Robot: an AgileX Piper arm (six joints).
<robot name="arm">
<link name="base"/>
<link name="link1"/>
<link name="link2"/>
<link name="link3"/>
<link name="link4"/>
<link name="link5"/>
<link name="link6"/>
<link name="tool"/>
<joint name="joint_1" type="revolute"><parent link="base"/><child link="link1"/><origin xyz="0 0 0.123"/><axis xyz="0 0 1"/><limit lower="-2.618" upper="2.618"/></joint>
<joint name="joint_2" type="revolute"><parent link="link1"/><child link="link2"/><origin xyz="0 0 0"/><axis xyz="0 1 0"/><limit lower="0" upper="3.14"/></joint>
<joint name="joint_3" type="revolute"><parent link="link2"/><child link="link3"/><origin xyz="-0.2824 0 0.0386"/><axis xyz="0 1 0"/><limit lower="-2.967" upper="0"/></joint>
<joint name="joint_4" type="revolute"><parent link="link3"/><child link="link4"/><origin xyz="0.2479 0 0.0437"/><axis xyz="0.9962 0 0.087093"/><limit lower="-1.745" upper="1.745"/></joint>
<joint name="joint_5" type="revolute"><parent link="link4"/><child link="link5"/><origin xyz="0 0 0"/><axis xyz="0 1 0"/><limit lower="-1.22" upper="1.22"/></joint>
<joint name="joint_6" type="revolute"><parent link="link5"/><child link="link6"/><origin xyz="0.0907 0 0.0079"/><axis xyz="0.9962 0 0.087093"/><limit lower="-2.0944" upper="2.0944"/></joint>
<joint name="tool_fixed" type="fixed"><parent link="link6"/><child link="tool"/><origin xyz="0 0 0" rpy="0 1.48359 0"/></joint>
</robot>
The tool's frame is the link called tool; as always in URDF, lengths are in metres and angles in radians.
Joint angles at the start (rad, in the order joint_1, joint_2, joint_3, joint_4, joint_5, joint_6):
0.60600 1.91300 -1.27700 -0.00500 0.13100 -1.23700
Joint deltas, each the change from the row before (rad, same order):
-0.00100 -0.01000 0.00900 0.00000 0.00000 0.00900
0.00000 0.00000 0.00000 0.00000 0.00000 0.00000
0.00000 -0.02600 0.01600 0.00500 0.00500 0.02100
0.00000 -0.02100 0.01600 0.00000 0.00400 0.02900
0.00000 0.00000 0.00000 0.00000 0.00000 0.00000
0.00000 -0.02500 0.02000 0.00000 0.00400 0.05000
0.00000 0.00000 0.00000 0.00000 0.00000 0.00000
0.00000 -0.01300 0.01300 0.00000 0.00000 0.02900
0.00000 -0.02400 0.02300 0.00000 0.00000 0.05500
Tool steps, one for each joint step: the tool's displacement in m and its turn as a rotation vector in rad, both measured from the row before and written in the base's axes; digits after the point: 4 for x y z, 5 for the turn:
-0.0017 -0.0017 0.0016 0.00633 0.00316 -0.00665
0.0000 0.0000 0.0000 0.00000 0.00000 0.00000
-0.0044 -0.0029 0.0059 0.01983 0.00763 -0.01574
-0.0040 -0.0027 0.0037 0.01922 0.01207 -0.01808
0.0000 0.0000 0.0000 0.00000 0.00000 0.00000
-0.0049 -0.0034 0.0040 0.03274 0.02143 -0.03114
0.0000 0.0000 0.0000 0.00000 0.00000 0.00000
-0.0028 -0.0019 0.0014 0.01867 0.01291 -0.01805
-0.0051 -0.0035 0.0028 0.03599 0.02367 -0.03421

